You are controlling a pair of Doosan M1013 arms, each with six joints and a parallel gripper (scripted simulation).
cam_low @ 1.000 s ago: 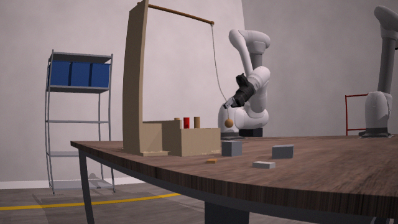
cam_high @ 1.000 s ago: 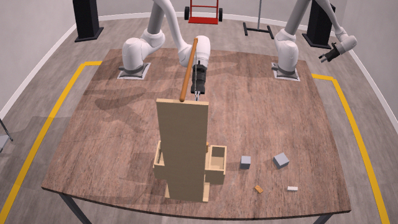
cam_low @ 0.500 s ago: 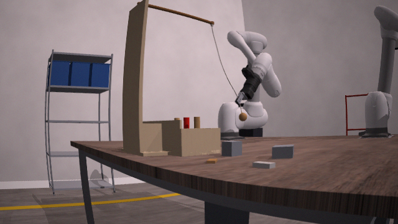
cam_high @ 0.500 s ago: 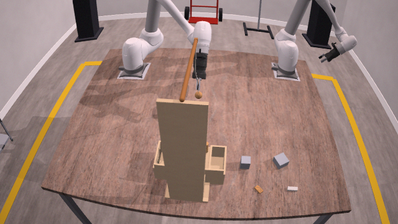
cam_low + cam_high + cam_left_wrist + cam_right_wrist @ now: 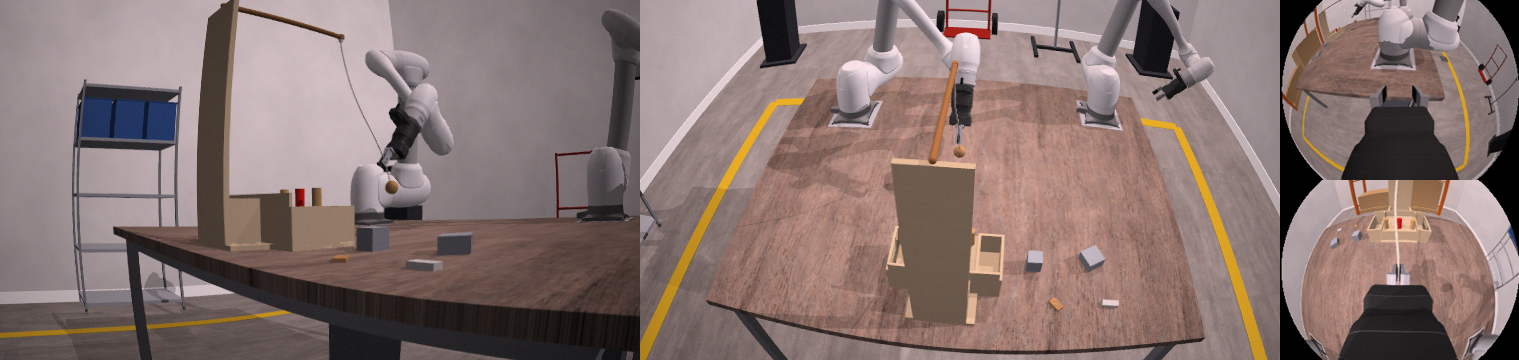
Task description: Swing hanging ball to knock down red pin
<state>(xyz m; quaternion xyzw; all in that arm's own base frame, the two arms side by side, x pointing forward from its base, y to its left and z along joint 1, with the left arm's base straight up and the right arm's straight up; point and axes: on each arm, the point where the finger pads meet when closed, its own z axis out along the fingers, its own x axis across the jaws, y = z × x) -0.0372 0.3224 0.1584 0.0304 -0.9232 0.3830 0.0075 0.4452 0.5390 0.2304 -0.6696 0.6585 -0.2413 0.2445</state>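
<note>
Now: right hand 3 cm past the ball and 7 cm above it. Round my right hand: white piece (57 cm ahead, 49 cm to the left, 22 cm below); red pin (32 cm ahead, 4 cm to the right, 12 cm below).
</note>
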